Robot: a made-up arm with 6 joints. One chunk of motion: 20 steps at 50 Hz.
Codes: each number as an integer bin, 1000 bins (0 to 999) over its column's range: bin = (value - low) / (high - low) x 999, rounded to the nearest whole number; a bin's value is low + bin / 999 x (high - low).
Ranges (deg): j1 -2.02..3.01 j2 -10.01..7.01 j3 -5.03..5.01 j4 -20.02..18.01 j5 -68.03..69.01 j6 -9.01..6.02
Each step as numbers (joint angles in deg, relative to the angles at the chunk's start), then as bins.
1 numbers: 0.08 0.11 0.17 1.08 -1.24 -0.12
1 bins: 417 594 517 554 487 591
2 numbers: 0.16 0.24 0.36 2.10 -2.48 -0.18
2 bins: 433 602 536 581 478 587
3 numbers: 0.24 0.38 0.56 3.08 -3.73 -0.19
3 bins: 449 610 556 607 469 586
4 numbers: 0.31 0.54 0.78 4.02 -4.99 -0.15
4 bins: 463 619 578 632 460 589
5 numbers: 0.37 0.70 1.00 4.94 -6.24 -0.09
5 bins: 475 629 600 656 450 593
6 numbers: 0.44 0.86 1.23 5.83 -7.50 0.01
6 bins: 489 638 623 679 441 600
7 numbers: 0.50 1.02 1.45 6.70 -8.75 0.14
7 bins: 500 647 645 702 432 608
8 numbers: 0.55 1.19 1.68 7.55 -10.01 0.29
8 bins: 510 657 668 724 423 618
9 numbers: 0.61 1.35 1.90 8.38 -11.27 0.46
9 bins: 522 667 690 746 414 629
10 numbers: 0.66 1.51 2.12 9.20 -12.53 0.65
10 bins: 532 676 711 768 405 642
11 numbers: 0.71 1.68 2.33 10.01 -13.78 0.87
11 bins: 542 686 732 789 395 657
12 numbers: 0.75 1.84 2.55 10.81 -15.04 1.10
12 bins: 550 696 754 810 386 672
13 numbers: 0.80 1.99 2.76 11.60 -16.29 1.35
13 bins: 560 704 775 831 377 689
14 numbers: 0.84 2.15 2.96 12.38 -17.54 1.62
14 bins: 568 714 795 851 368 707
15 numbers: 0.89 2.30 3.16 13.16 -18.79 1.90
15 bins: 578 723 815 872 359 725
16 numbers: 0.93 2.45 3.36 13.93 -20.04 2.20
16 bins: 586 731 835 892 350 745
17 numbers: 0.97 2.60 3.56 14.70 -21.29 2.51
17 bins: 594 740 855 912 341 766
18 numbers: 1.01 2.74 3.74 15.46 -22.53 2.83
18 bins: 602 748 873 932 332 787
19 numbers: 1.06 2.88 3.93 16.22 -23.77 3.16
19 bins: 612 757 892 952 323 809
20 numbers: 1.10 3.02 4.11 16.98 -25.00 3.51
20 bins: 620 765 909 972 314 832
